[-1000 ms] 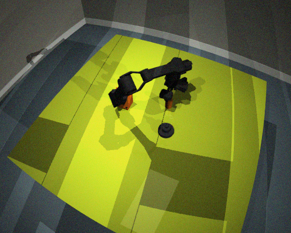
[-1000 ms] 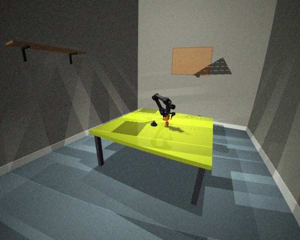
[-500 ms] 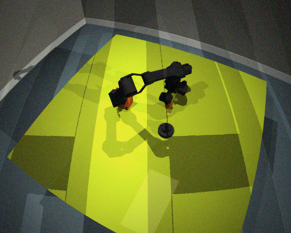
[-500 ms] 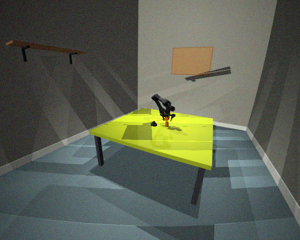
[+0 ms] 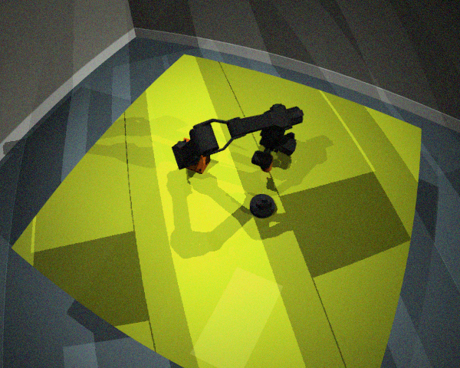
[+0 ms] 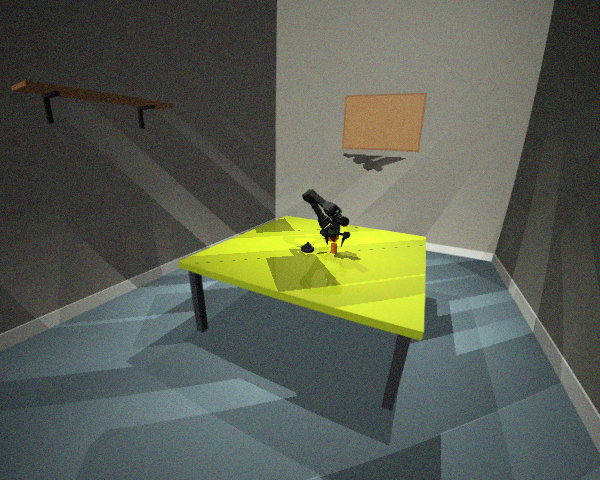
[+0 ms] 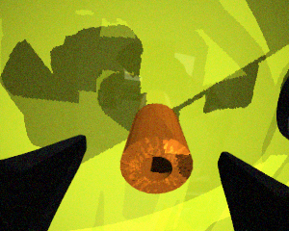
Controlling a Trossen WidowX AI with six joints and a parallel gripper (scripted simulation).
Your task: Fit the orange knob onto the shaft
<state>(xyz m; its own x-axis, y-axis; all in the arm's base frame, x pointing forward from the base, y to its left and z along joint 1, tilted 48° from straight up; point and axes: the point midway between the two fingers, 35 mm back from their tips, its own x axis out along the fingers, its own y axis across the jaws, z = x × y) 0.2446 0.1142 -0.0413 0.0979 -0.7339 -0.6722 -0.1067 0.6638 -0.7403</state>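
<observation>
The orange knob lies 1 cm below my gripper tip. Also, from my gripper tip: pedestal 6 cm ahead, 16 cm to the right, 1 cm below.
</observation>
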